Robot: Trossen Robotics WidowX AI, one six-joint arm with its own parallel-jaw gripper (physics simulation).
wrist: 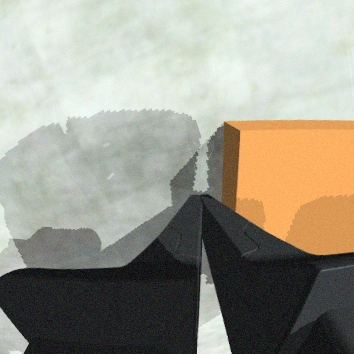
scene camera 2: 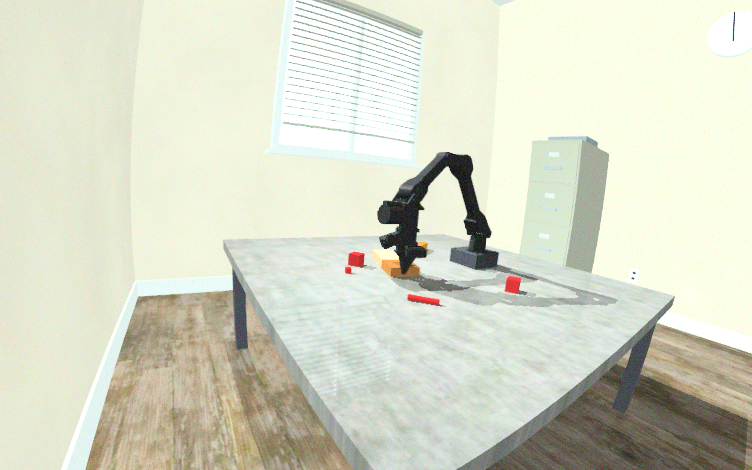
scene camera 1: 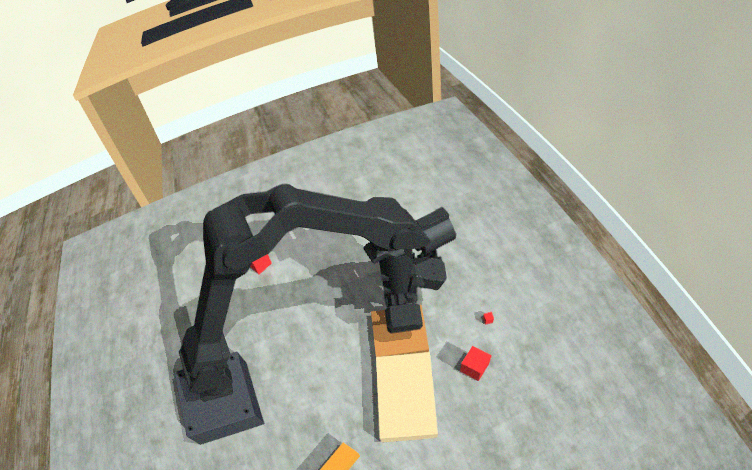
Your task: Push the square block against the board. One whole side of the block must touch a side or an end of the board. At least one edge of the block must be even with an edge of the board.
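Frame: origin at the arm's base, x back, y right, z up, level; metres.
Seen in the pictures: gripper, fingertip midpoint: (wrist: 198, 202) (scene camera 2: 403, 274) (scene camera 1: 401, 306); arm's base, origin of the base link: (scene camera 2: 477, 251) (scene camera 1: 214, 382).
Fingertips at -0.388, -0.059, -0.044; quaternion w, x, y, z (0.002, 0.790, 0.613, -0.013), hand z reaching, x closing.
Offsets run from my fingertips to a thing's top centre, as dx, dy, dz.
The orange square block @(+0.026, +0.057, +0.018) (scene camera 1: 396, 345) (scene camera 2: 392, 268) (wrist: 295, 160) lies flat at the far end of the pale yellow board @(+0.061, +0.184, +0.018) (scene camera 1: 406, 396) (scene camera 2: 382, 256) in scene camera 1. One whole side of the block meets the board's end with no visible gap, and their long edges look about even. My gripper (scene camera 2: 405, 271) (wrist: 198, 202) is shut and empty, pointing down at the block's end away from the board. In the wrist view its tips stand left of the block's dark side face, and the right finger covers a corner. In scene camera 1 the gripper body hides the fingertips and part of the block.
A large red cube @(-0.078, +0.175, +0.028) (scene camera 1: 475, 363) (scene camera 2: 356, 258) and a tiny one @(-0.146, +0.093, +0.004) (scene camera 1: 488, 317) (scene camera 2: 348, 269) lie right of the board in scene camera 1. Another red cube @(+0.256, -0.227, +0.028) (scene camera 1: 261, 263) (scene camera 2: 512, 284) lies by the arm. A red cylinder @(-0.070, -0.197, +0.002) (scene camera 2: 423, 299) and an orange bar @(+0.274, +0.306, +0.019) (scene camera 1: 341, 457) (scene camera 2: 422, 245) also show.
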